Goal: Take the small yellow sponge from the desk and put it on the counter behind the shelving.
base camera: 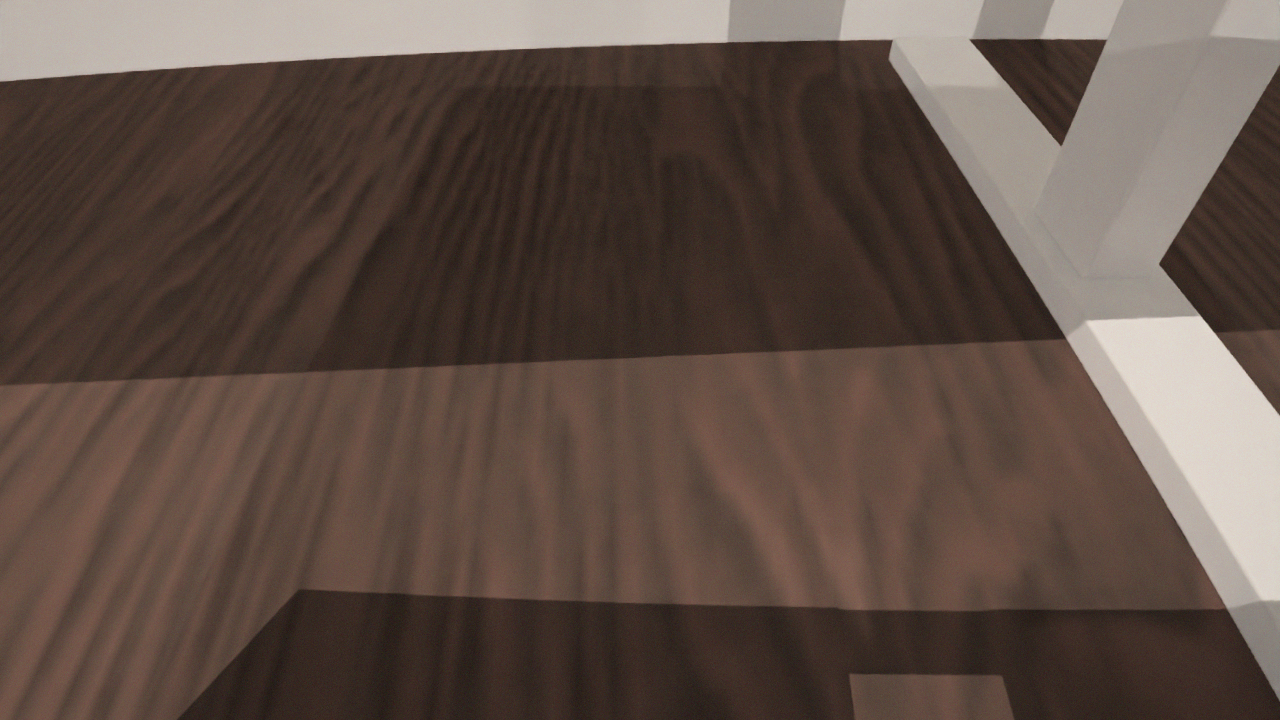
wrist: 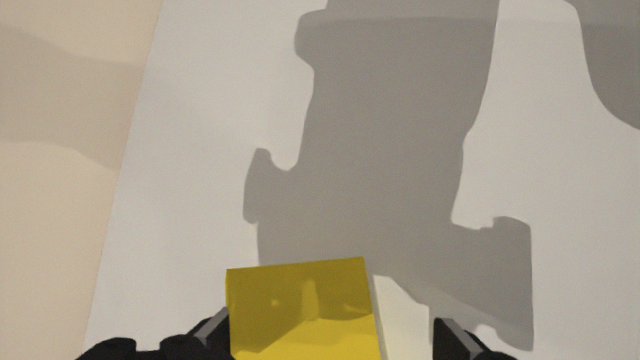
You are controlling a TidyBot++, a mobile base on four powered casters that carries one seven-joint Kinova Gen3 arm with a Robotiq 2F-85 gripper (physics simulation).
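Places are measured from the arm's base along level axes (x left, y back, z up), in millimetres.
Pixels of known places: gripper, between the fingertips: point(wrist: 335, 335).
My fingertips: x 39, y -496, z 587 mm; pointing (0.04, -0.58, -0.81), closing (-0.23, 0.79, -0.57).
Behind a point stands the place of what it marks.
The yellow sponge point(wrist: 305, 310) @(z 602, x 30, y -504 mm) is at the bottom middle of the wrist view, on a pale grey-white surface point(wrist: 190, 150) @(z 553, x -21, y -717 mm). My gripper point(wrist: 335, 335) @(z 587, x 39, y -496 mm) is open, with its two black fingertips spread wide. The sponge shows between them, close beside the left fingertip, with a wider gap to the right fingertip. The near part of the sponge is cut off by the view's bottom edge. Whether the left fingertip touches the sponge I cannot tell. The sponge and the gripper do not show in the base camera view.
A beige surface point(wrist: 50, 210) @(z 608, x 95, y -906 mm) lies past the pale surface's left edge. The arm's shadow falls across the pale surface. In the base camera view, a white floor beam point(base camera: 1154, 394) with an upright post point(base camera: 1127, 161) @(z -289, x -266, y -488 mm) stands at the right on dark wood flooring point(base camera: 581, 465). A pale wall point(base camera: 358, 26) @(z -363, x 349, y -875 mm) runs along the back.
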